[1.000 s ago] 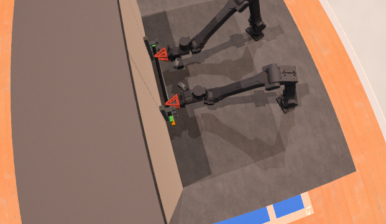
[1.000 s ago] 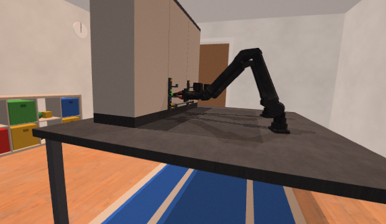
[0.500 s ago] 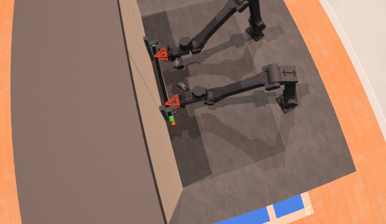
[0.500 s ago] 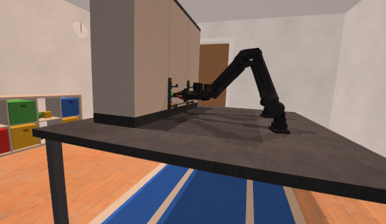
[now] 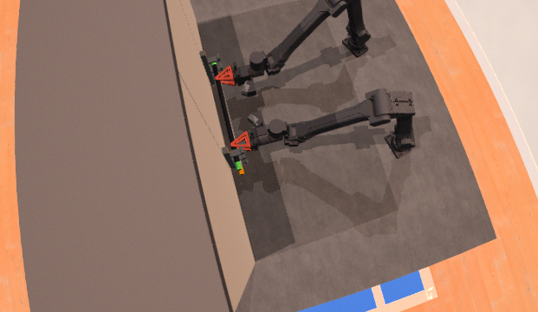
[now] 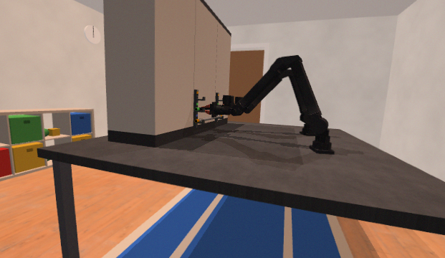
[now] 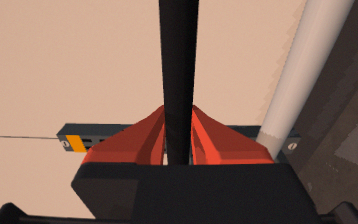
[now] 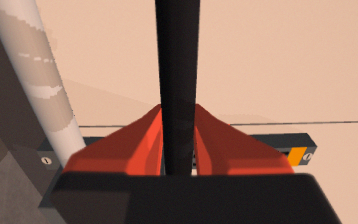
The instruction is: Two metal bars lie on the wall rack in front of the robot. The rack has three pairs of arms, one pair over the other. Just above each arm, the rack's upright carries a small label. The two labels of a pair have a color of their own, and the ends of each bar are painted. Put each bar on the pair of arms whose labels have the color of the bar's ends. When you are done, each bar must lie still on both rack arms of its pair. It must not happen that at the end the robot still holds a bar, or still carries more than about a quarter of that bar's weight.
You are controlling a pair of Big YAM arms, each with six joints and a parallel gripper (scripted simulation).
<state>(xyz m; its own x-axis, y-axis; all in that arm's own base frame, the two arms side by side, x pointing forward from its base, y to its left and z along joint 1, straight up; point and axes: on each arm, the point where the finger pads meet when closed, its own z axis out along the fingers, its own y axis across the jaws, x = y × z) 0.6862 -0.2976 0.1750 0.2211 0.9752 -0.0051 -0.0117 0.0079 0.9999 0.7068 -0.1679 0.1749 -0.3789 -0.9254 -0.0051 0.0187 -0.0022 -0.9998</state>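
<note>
Right now my left hand is 15 cm to the left of the black bar and 1 cm past it. From my left hand the other things lie so: beige wall unit 28 cm above, 18 cm ahead, 14 cm to the right; then silver bar 15 cm to the right, 8 cm below, 1 cm behind.
The silver bar lies 150 mm to the left of my right hand and 80 mm below it. The rest, counted from my right hand: beige wall unit (280 mm above, 190 mm ahead, 160 mm to the left); then black bar (150 mm to the left).
</note>
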